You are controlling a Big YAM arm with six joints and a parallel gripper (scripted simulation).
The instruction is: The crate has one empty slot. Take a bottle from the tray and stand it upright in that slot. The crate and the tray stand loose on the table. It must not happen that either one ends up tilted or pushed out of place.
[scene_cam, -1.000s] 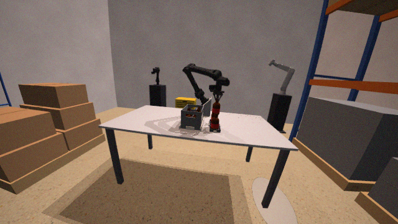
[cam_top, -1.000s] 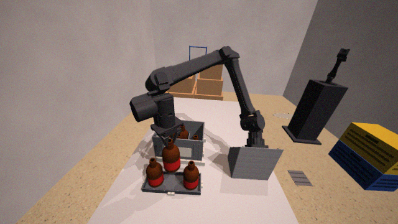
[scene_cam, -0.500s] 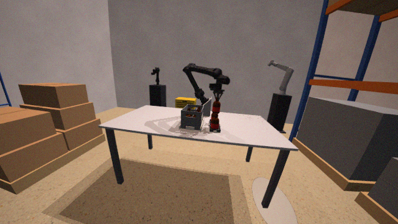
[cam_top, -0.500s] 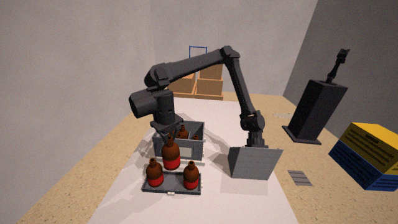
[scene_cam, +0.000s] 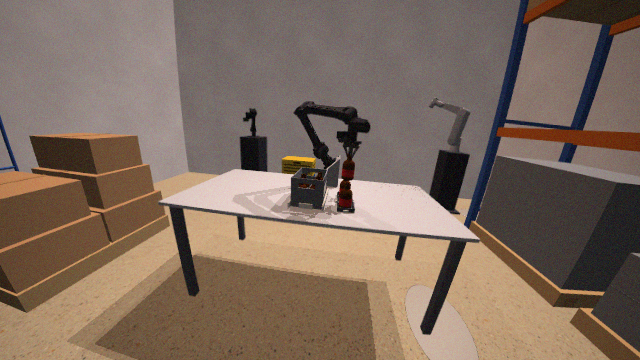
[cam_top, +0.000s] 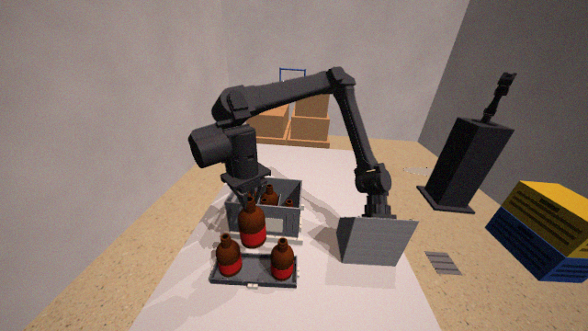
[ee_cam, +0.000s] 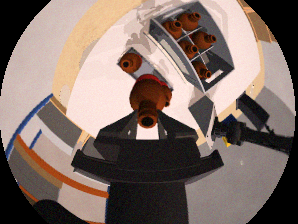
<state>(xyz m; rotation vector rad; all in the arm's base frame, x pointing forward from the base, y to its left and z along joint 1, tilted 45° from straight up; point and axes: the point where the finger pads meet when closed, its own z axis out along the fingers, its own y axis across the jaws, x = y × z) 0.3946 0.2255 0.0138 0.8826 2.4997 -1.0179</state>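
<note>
Right now my hand is 60 mm above the brown bottle. From my hand the other things lie so: grey crate: 10 mm ahead, 230 mm to the right, 220 mm below; then dark tray: 290 mm below.
</note>
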